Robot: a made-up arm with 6 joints. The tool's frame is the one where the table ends. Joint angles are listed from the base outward.
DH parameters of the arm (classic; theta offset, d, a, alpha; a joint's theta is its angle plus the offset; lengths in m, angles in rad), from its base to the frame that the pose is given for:
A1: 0 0.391 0 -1.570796
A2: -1.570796 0 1.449 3.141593
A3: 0 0 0 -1.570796
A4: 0 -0.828 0 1.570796
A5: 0 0.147 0 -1.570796
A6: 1.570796 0 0 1.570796
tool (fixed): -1.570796 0 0 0
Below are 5 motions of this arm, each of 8 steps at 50 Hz.
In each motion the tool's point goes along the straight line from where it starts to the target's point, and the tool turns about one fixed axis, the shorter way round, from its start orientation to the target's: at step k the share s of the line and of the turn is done. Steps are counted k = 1, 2, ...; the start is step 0. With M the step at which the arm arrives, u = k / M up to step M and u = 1 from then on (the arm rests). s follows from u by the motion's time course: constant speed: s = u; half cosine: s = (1 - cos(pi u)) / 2; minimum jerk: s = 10 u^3 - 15 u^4 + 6 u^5.
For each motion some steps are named. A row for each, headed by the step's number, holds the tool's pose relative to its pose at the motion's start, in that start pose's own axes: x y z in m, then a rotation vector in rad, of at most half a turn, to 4 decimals.
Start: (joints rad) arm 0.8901 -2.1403 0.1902 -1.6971 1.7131 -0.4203
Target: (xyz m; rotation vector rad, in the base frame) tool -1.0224 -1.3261 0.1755 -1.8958 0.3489 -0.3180
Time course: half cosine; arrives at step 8
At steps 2, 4, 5, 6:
2: 0.0091 0.0181 0.0076 0.0081 -0.0088 -0.0142
4: 0.0309 0.0618 0.0258 0.0276 -0.0302 -0.0484
5: 0.0427 0.0854 0.0357 0.0382 -0.0417 -0.0669
6: 0.0528 0.1055 0.0440 0.0472 -0.0515 -0.0826

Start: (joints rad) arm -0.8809 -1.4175 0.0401 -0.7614 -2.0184 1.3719
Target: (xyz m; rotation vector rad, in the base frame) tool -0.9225 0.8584 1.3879 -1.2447 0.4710 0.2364
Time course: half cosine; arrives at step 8
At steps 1, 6, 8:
1: -0.0010 0.0017 -0.0018 -0.0002 0.0000 -0.0017
6: -0.0218 0.0380 -0.0403 -0.0053 -0.0003 -0.0381
8: -0.0255 0.0445 -0.0472 -0.0062 -0.0003 -0.0447

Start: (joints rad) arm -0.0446 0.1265 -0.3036 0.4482 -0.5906 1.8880
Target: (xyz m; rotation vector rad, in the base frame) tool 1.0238 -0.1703 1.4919 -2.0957 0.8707 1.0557
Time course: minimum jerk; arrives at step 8
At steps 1, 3, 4, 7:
1: 0.0012 -0.0006 0.0000 -0.0003 -0.0007 0.0012
3: 0.0206 -0.0108 0.0006 -0.0050 -0.0123 0.0198
4: 0.0374 -0.0197 0.0010 -0.0091 -0.0223 0.0360
7: 0.0737 -0.0388 0.0020 -0.0178 -0.0439 0.0709

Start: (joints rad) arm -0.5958 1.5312 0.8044 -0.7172 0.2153 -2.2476
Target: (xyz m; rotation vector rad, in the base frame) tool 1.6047 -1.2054 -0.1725 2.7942 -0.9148 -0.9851
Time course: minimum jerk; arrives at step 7
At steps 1, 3, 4, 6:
1: 0.0000 -0.0003 -0.0001 -0.0005 -0.0006 -0.0011
3: -0.0003 -0.0047 -0.0018 -0.0079 -0.0095 -0.0170
4: -0.0005 -0.0082 -0.0032 -0.0136 -0.0164 -0.0293
6: -0.0008 -0.0126 -0.0049 -0.0211 -0.0253 -0.0453

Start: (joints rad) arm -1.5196 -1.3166 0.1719 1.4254 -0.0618 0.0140
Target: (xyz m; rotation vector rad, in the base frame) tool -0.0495 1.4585 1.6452 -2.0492 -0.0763 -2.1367
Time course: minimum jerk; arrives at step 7
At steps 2, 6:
2: 0.0074 0.0031 0.0068 -0.0025 -0.0032 0.0005
6: 0.0502 0.0212 0.0462 -0.0169 -0.0216 0.0036

